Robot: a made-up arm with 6 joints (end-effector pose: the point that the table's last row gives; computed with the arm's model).
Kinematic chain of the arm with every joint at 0, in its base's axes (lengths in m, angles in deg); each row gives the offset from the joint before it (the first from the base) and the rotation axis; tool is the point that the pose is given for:
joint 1: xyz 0 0 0.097 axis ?
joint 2: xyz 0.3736 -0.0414 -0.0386 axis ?
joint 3: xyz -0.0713 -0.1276 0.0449 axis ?
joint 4: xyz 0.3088 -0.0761 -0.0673 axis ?
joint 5: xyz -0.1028 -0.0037 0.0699 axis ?
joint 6: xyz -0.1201 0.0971 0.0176 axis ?
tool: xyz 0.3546 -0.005 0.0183
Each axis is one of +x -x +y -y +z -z.
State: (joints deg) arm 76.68 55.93 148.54 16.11 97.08 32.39
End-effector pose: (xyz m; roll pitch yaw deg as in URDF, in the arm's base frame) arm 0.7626 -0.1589 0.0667 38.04 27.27 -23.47
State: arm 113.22 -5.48 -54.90 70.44 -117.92 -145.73
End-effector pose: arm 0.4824 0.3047 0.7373 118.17 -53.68 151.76
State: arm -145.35 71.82 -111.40 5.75 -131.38 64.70
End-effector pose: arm 0.4614 0.5056 0.0363 1.66 9.45 55.40
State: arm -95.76 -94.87 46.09 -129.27 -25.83 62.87
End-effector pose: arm 0.3938 -0.3369 -0.0216 59.75 -58.61 -131.35
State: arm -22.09 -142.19 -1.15 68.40 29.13 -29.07
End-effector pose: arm 0.0235 -0.1580 0.3084 114.37 -77.90 -142.58
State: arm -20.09 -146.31 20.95 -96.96 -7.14 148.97
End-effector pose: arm 0.3194 -0.5249 0.5405 79.73 -56.69 -99.18
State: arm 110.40 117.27 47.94 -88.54 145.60 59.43
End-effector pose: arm 0.5727 0.0336 0.5581 125.88 9.38 14.78
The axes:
joint 1: -x
joint 2: +y
joint 3: -x
joint 4: +y
joint 5: -x
joint 6: +y

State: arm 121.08 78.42 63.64 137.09 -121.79 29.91
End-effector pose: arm 0.3595 -0.0913 0.6612 97.56 -16.51 146.98
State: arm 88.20 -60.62 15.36 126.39 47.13 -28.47
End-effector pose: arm 0.6941 0.1254 0.2002 -127.90 6.91 -44.41
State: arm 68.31 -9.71 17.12 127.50 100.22 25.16
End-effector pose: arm 0.5505 -0.1965 0.4655 169.47 -19.20 -113.84
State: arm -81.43 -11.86 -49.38 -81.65 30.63 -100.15
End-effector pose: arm 0.2425 0.1169 0.2747 50.62 -22.68 -173.40
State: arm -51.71 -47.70 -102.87 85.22 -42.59 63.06
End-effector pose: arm 0.3054 -0.2933 0.0961 26.80 -16.96 167.32
